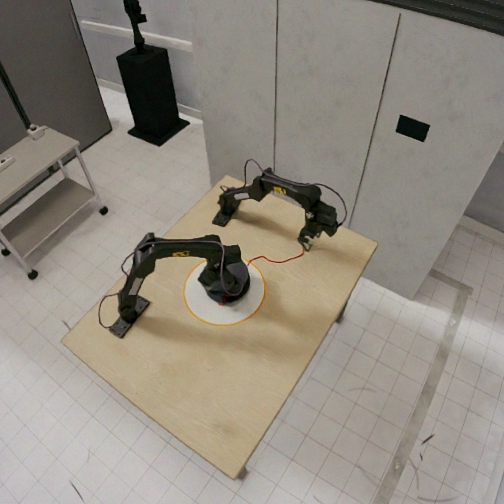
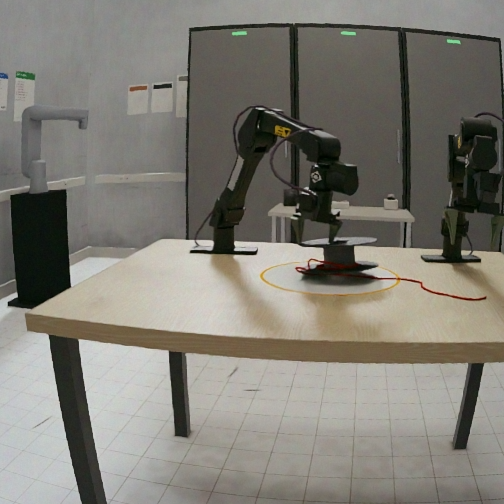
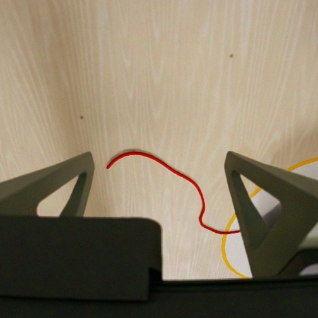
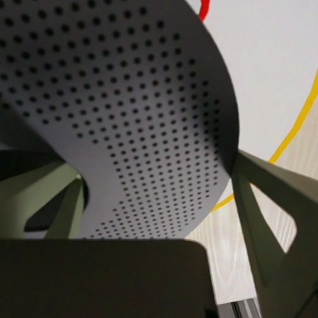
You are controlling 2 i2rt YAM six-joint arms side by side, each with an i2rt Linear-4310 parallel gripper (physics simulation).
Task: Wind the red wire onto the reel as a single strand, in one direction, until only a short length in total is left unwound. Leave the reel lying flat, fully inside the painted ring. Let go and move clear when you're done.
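The dark reel [image 1: 243, 272] [image 2: 340, 256] [image 4: 165, 125] is slightly tilted over the white disc inside the orange painted ring [image 1: 215, 324] [image 2: 334, 295] [image 3: 223, 245] [image 4: 300, 120]. My right gripper [image 2: 317, 242] [image 4: 159, 159] is shut on its upper flange, one finger in the centre hole and one at the outer rim. The red wire [image 1: 280, 261] [image 2: 470, 299] [image 3: 172, 171] [image 4: 204, 9] loops at the reel's lower flange; its tail crosses the ring and lies in a bend on the table. My left gripper [image 1: 305, 246] [image 2: 473, 250] [image 3: 159, 158] is open above the free end. Turns on the hub are mostly hidden.
The wooden table [image 1: 200, 380] [image 2: 150, 300] carries both arms. Tall grey cabinets [image 1: 325, 100] [image 2: 350, 100] stand beyond it. A side table [image 1: 55, 210] [image 2: 370, 215] and a black pedestal [image 1: 150, 95] [image 2: 40, 245] stand away from the work table.
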